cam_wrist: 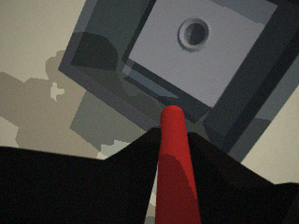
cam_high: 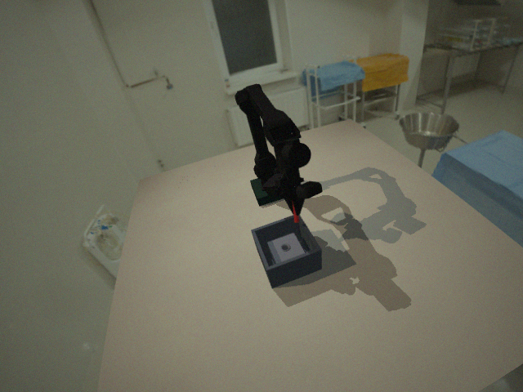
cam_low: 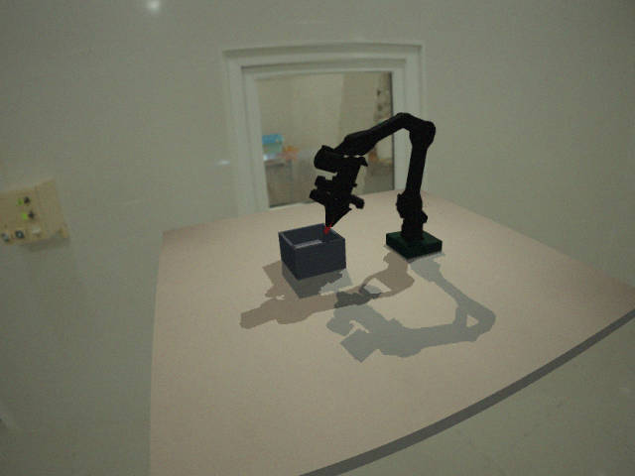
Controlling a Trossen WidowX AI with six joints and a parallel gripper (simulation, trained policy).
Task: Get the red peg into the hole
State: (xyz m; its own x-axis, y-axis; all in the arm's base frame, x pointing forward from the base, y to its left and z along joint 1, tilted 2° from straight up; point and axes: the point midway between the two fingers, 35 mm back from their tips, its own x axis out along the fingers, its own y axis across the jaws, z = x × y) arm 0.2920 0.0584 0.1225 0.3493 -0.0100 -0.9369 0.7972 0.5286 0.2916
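The dark blue box is 11 cm below my gripper tip, 5 cm to the right of it and 5 cm ahead of it. Round my gripper tip: red peg (2 cm above, 1 cm behind).
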